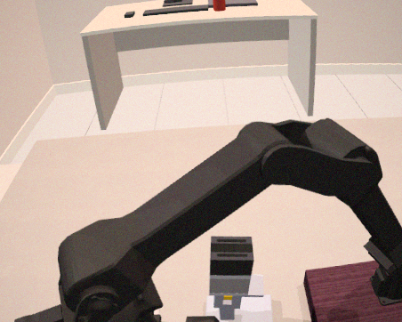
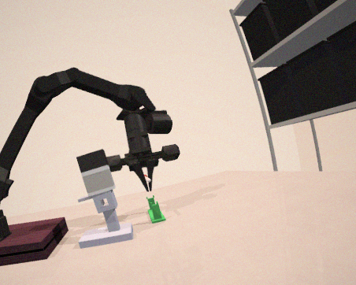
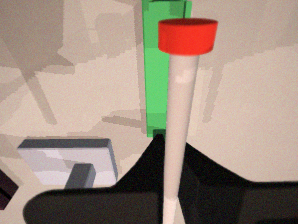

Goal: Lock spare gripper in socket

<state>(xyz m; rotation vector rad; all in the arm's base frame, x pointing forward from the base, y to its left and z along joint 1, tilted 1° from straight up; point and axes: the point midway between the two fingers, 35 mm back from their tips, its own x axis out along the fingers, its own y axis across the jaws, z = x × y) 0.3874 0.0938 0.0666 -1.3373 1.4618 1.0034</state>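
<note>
Right now my gripper tip is 40 mm above the green bracket and 10 mm to the right of it. From my gripper tip the other things lie so: spare gripper: 110 mm behind, 100 mm to the right, 60 mm above; grey mount: 120 mm behind, 90 mm to the right, 20 mm below.
</note>
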